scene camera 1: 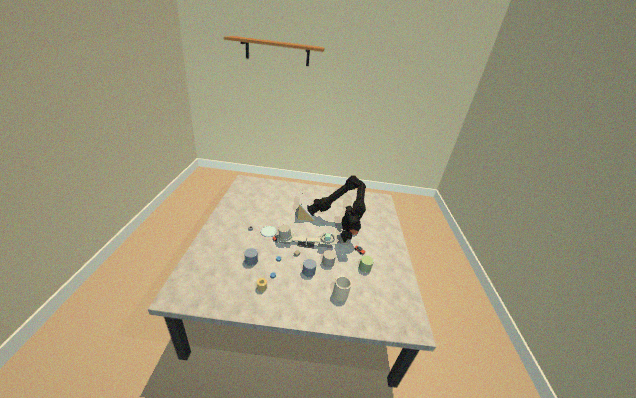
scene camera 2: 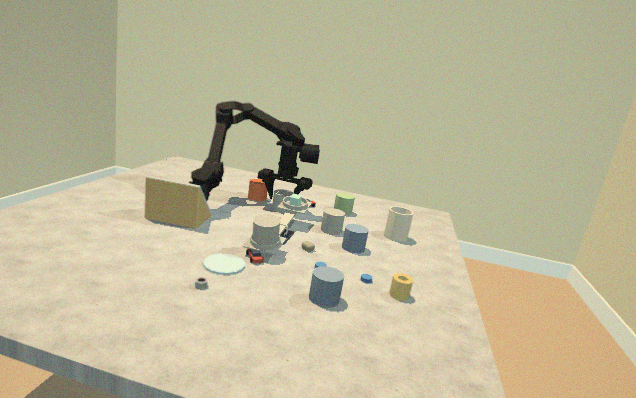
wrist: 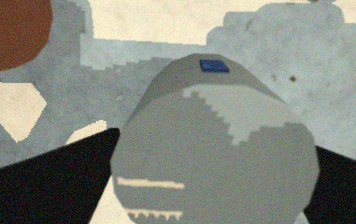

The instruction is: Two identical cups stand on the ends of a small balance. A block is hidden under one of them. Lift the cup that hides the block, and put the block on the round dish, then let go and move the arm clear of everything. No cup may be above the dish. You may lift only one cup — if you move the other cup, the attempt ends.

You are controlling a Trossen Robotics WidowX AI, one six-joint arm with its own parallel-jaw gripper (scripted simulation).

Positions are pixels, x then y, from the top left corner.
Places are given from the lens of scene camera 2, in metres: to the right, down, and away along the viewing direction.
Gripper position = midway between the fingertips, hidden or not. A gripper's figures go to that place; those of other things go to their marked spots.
gripper [scene camera 2: 281,201]: -0.13, 0.01, 1.45
grey cup [scene camera 2: 266,227]: -0.13, 0.07, 1.03
cream mug [scene camera 2: 399,220]: 0.26, 0.07, 1.31
The marked spots on the grey cup and the cream mug are 0.48 m apart.
